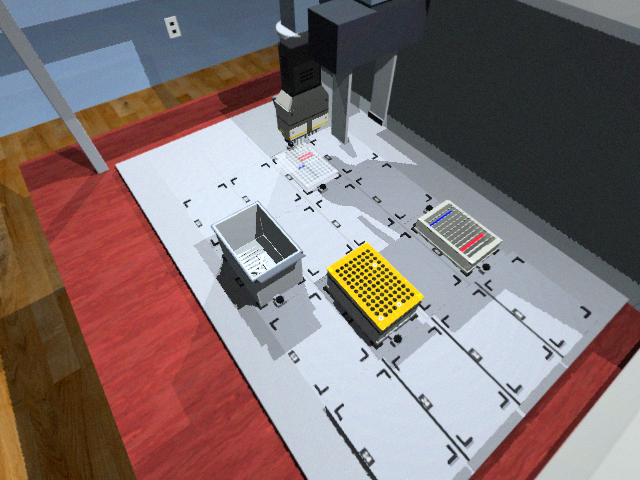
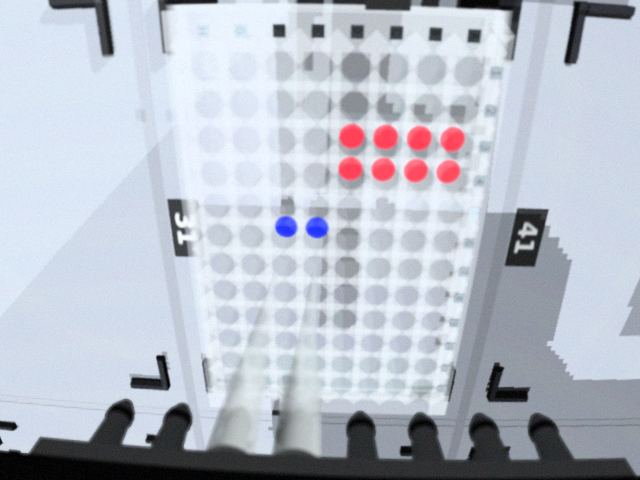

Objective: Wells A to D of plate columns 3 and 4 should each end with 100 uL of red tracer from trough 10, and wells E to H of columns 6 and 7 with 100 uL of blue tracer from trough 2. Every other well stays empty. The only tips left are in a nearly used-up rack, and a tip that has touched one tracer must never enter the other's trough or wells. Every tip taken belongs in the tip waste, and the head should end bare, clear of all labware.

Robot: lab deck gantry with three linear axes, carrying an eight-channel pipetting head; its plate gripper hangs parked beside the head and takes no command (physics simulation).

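The pipetting head (image 1: 302,121) is over the far end of the white well plate (image 1: 330,178) (image 2: 180,31). It carries two pale tips (image 2: 240,413) (image 2: 299,408) on neighbouring middle channels; no colour shows in them. Their faint ends show over the E/F side near column 7; their height is unclear. Red fills A to D of columns 3 and 4; blue (image 2: 285,226) (image 2: 316,227) fills F and E of column 6. The yellow rack (image 1: 334,268) holds three pale tips. The trough block (image 1: 421,225) has blue and red strips. The plate gripper's fingers cannot be made out.
The open grey tip waste bin (image 1: 281,271) stands left of the rack, with pale tips (image 1: 253,260) inside. A dark box (image 1: 338,33) and grey posts stand right of the head. Black corner brackets and knobs (image 1: 279,299) (image 1: 397,338) stick up from the deck.
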